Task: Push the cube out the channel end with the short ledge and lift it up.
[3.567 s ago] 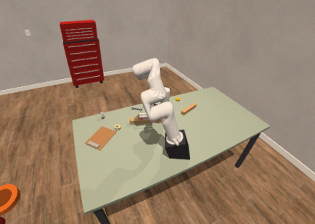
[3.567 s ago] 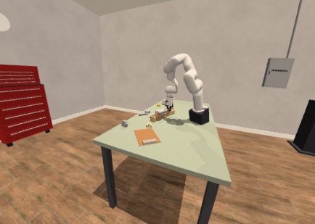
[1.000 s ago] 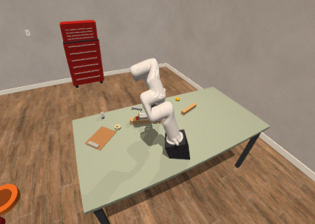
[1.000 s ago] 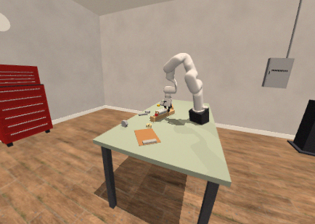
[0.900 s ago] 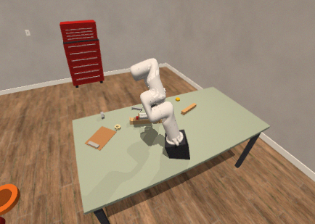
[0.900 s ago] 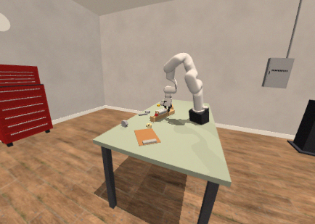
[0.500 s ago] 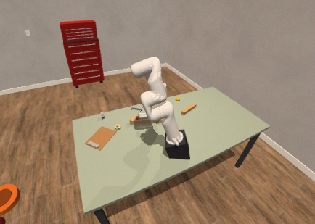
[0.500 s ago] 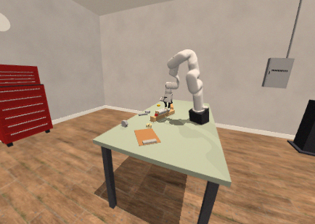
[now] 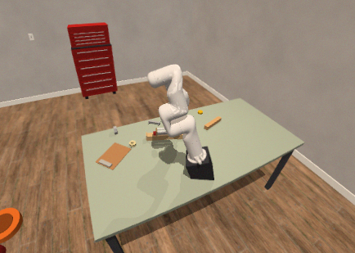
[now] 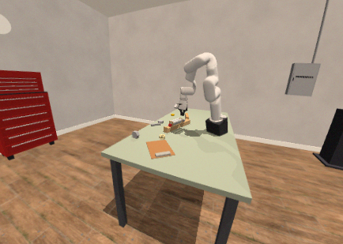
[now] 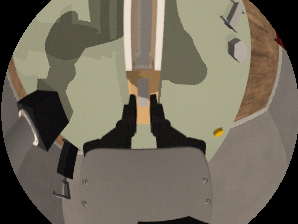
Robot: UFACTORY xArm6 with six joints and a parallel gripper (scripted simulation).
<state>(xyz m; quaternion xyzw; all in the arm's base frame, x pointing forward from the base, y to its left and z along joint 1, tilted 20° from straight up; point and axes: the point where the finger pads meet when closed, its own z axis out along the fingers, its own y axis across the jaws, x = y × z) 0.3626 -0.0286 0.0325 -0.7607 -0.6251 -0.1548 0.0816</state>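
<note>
My gripper is now 20 cm to the right of the red cube, 8 cm above it and 4 cm short of it. Round my hand: grey tool 24 cm ahead, 16 cm to the left, 13 cm below; then thin grey rod 12 cm to the left, 8 cm below, 2 cm ahead; then wooden channel 11 cm to the left, 8 cm below, 2 cm ahead.
</note>
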